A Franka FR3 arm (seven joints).
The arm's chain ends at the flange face. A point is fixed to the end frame.
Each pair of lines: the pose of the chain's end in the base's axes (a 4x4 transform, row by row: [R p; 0 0 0 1], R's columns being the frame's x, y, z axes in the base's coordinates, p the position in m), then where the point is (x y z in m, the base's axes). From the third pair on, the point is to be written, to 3 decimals.
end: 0.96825 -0.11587 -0.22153 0.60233; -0.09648 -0.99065 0.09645 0.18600; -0.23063 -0.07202 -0.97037 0.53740; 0 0 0 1
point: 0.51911 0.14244 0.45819
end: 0.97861 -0.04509 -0.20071 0.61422; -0.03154 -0.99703 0.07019 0.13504; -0.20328 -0.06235 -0.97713 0.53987; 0 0 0 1
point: 0.53644 0.08494 0.45902
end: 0.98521 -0.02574 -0.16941 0.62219; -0.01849 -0.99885 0.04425 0.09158; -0.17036 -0.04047 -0.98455 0.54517; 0 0 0 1
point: 0.548 0.038 0.463
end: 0.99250 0.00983 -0.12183 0.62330; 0.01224 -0.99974 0.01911 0.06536; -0.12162 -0.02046 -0.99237 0.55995; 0 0 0 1
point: 0.555 0.008 0.475
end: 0.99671 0.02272 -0.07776 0.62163; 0.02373 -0.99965 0.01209 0.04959; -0.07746 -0.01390 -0.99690 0.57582; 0 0 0 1
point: 0.558 -0.009 0.489
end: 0.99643 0.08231 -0.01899 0.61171; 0.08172 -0.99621 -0.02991 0.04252; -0.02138 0.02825 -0.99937 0.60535; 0 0 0 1
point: 0.557 -0.023 0.517
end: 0.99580 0.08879 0.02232 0.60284; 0.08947 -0.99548 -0.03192 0.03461; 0.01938 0.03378 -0.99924 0.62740; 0 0 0 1
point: 0.552 -0.032 0.537
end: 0.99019 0.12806 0.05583 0.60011; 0.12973 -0.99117 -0.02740 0.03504; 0.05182 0.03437 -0.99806 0.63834; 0 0 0 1
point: 0.555 -0.033 0.546
